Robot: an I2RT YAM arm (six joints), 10 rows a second.
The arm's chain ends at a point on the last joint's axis. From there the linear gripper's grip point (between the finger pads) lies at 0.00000 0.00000 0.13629 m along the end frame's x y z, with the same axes.
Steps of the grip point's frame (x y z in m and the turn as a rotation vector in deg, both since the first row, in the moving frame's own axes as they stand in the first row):
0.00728, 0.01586, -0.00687, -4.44, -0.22, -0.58
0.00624, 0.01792, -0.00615, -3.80, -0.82, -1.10
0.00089, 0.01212, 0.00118, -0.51, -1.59, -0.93
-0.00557, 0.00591, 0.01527, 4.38, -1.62, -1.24
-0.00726, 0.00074, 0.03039, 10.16, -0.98, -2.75
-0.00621, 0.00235, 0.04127, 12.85, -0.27, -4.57
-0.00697, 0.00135, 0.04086, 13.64, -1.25, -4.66
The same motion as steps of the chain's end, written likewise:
0.00775, 0.00531, -0.00646, -4.44, -0.22, -0.58
0.00810, 0.00887, -0.00584, -3.80, -0.82, -1.10
0.00466, 0.01088, 0.00124, -0.51, -1.59, -0.93
-0.00161, 0.01627, 0.01572, 4.38, -1.62, -1.24
-0.00436, 0.02472, 0.03255, 10.16, -0.98, -2.75
-0.00436, 0.03260, 0.04468, 12.85, -0.27, -4.57
-0.00272, 0.03333, 0.04473, 13.64, -1.25, -4.66

